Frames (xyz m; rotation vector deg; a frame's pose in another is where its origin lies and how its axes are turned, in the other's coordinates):
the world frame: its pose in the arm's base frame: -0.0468 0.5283 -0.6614 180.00 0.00 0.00
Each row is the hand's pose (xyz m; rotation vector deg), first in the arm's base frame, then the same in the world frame.
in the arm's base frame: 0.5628 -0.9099 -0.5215 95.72 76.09 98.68
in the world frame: 0.6096 1.4382 -0.1399 -26.37 81.86 -63.12
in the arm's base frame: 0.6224 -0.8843 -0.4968 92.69 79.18 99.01
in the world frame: 0.6692 1.4126 -0.1646 -26.66 82.80 -66.22
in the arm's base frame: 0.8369 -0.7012 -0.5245 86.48 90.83 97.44
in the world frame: 0.8837 1.2295 -0.1369 -25.08 82.30 -76.72
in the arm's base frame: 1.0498 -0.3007 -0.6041 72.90 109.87 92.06
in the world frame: 1.0966 0.8290 -0.0573 -23.64 80.07 -95.57
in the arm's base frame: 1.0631 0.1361 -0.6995 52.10 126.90 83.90
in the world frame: 1.1099 0.3922 0.0381 -25.12 77.49 -117.21
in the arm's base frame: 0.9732 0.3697 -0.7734 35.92 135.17 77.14
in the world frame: 1.0200 0.1586 0.1120 -27.87 75.28 -131.91
